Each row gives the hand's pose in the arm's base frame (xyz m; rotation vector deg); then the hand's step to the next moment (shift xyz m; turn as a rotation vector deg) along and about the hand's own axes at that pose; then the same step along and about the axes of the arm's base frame.
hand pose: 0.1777 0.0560 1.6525 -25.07 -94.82 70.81
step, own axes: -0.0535 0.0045 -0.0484 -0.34 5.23 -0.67
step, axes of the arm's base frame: 0.0643 -0.0131 -0.0303 -0.61 2.27 -4.73
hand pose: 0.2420 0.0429 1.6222 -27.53 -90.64 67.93
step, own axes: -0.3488 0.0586 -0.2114 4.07 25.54 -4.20
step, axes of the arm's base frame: 0.3020 -0.1555 -0.2333 -4.26 16.00 -20.31
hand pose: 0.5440 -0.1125 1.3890 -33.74 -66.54 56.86
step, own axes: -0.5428 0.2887 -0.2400 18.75 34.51 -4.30
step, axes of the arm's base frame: 0.0907 -0.3163 -0.5721 -6.10 33.10 -20.70
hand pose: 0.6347 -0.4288 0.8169 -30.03 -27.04 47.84
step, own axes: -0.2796 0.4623 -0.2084 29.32 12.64 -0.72
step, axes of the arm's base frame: -0.3041 -0.0134 -0.4926 10.38 30.08 -2.75
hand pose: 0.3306 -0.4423 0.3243 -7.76 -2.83 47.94
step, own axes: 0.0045 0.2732 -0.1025 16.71 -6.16 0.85
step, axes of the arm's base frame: -0.1883 0.1739 -0.1396 15.64 8.42 1.54
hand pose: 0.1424 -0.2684 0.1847 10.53 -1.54 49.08
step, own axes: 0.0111 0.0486 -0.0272 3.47 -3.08 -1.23
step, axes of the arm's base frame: -0.0307 0.0441 -0.0184 4.53 0.84 -1.34
